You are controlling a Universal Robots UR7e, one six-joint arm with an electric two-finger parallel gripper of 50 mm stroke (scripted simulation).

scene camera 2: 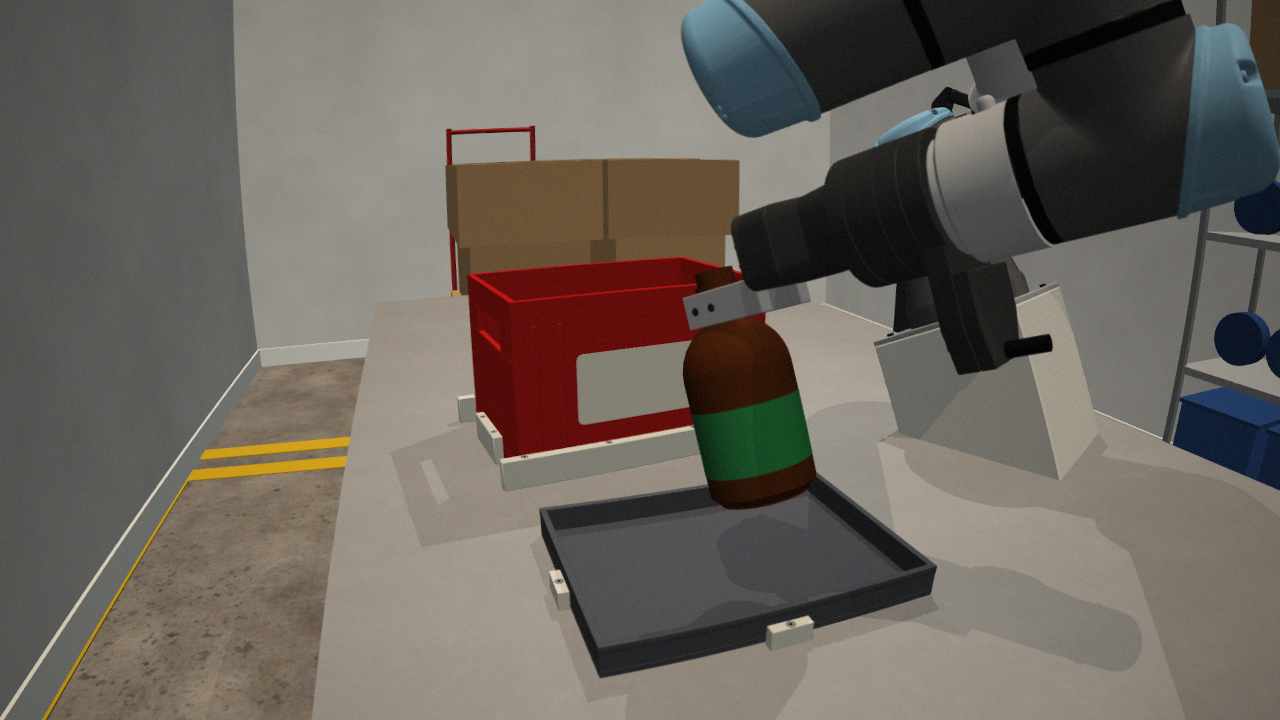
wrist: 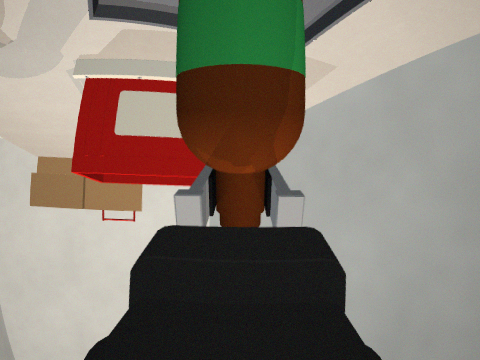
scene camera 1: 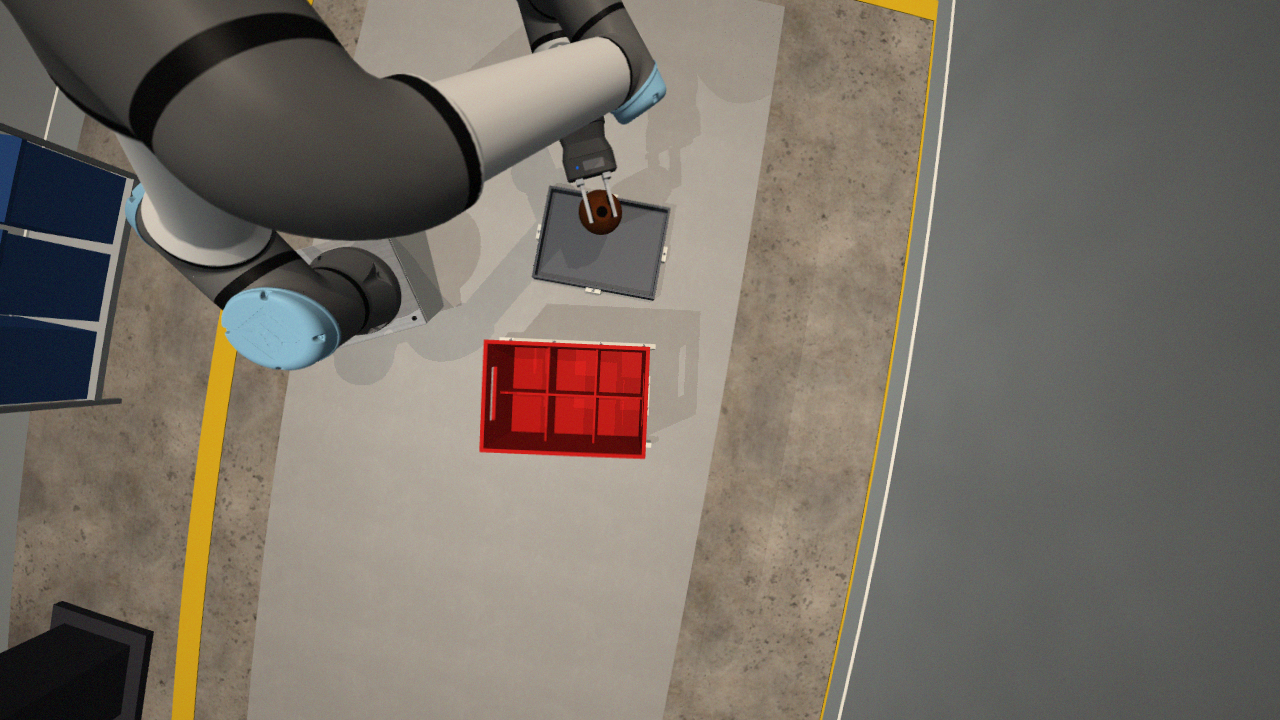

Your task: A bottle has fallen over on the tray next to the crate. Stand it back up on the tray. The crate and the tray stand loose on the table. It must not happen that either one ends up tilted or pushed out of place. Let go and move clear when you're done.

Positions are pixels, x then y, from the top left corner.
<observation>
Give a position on a red crate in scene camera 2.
573, 370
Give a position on a brown bottle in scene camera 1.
604, 224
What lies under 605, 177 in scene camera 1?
My gripper.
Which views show my gripper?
Scene camera 2, the wrist view and scene camera 1: all of them.
</observation>
